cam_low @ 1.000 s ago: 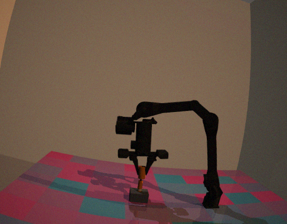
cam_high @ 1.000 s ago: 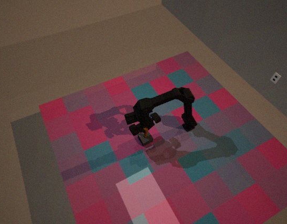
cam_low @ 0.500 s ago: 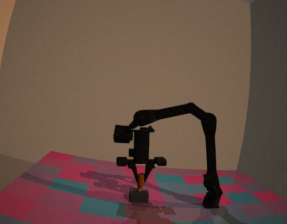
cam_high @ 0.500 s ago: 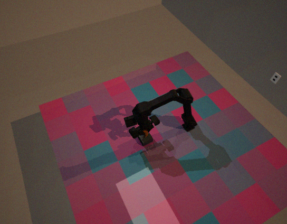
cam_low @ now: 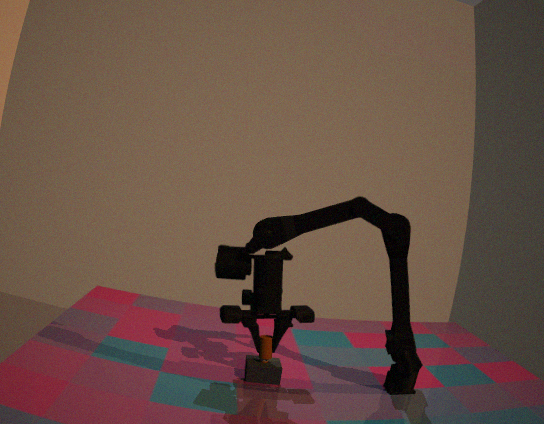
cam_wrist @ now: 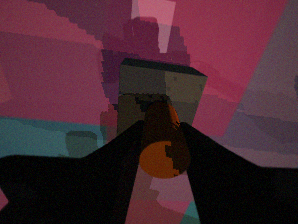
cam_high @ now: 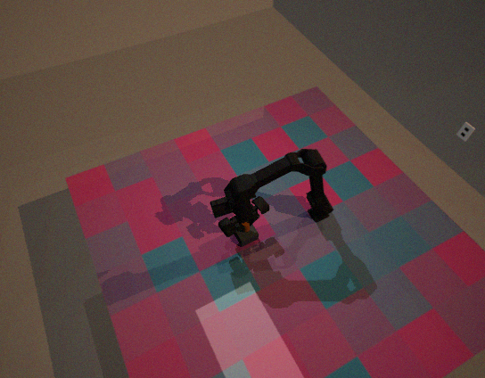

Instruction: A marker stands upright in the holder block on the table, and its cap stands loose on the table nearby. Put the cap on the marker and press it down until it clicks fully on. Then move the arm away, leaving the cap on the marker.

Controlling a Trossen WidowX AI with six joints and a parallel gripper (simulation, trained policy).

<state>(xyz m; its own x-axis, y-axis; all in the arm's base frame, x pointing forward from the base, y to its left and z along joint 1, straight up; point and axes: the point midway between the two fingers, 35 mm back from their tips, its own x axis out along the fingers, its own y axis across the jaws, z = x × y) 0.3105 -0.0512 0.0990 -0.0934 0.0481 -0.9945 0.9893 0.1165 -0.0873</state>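
The orange cap lies 10 mm above my gripper tip. From my gripper tip the other things lie so: dark grey holder block (40 mm below).
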